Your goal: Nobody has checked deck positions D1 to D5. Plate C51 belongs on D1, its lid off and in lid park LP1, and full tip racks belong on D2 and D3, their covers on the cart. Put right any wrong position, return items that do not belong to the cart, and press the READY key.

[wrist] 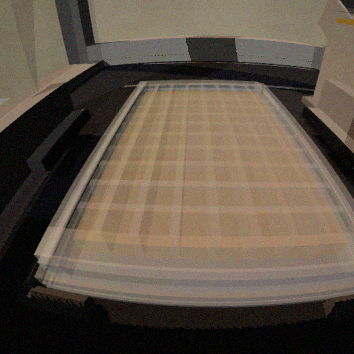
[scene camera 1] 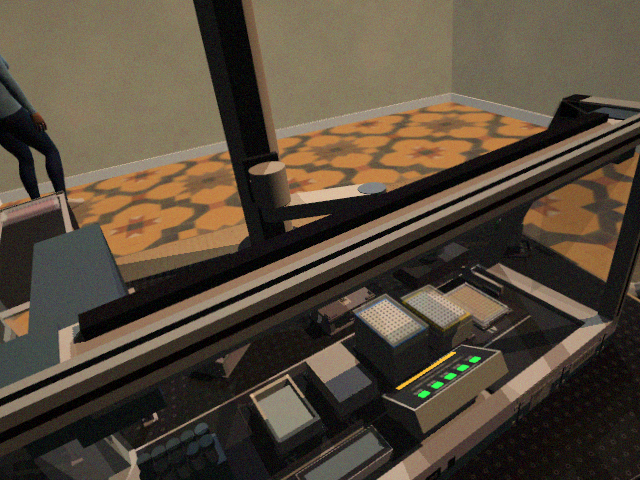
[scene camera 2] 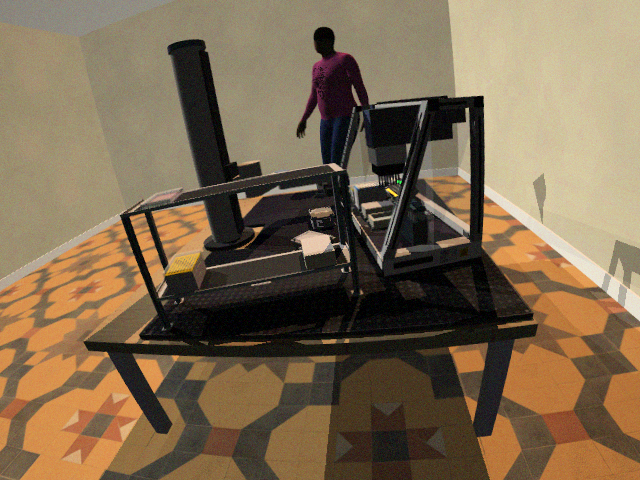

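Where they show: gripper, fingertip midpoint: (wrist: 196,91) (scene camera 1: 483,303); arm's base, origin of the base link: (scene camera 2: 229,240).
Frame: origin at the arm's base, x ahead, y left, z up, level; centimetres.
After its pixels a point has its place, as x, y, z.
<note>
A tan-filled plate (scene camera 1: 476,304) (wrist: 210,175) under a clear, lid-like cover lies flat at the deck's far end. My gripper (wrist: 196,91) @(64.6, 34.8, 8.3) is open, at the plate's near edge in the wrist view; its fingertips are dark and partly hidden, and nothing is held between them. A yellow-edged tip rack (scene camera 1: 436,307) stands beside the plate, then a taller blue-edged tip rack (scene camera 1: 391,319); both show tip grids. A sloped panel (scene camera 1: 460,395) has green lamps and a yellow strip. Deck labels and the READY key's lettering cannot be read.
The cart (scene camera 2: 143,268) @(6.5, -69.6, 21.4) carries a yellow-topped rack (scene camera 2: 184,266) @(15.4, -63.8, 18.3), a white box (scene camera 2: 316,248) @(50.6, -53.1, 15.5) and a clear cover (scene camera 2: 164,196) @(14.6, -61.9, 37.9) on top. Frame rails and glass surround the deck. A pale tray (scene camera 1: 285,408) @(71.2, -14.3, 6.9) and a grey-white block (scene camera 1: 341,374) @(71.4, -2.5, 10.6) stand nearer. A person (scene camera 2: 337,87) stands behind.
</note>
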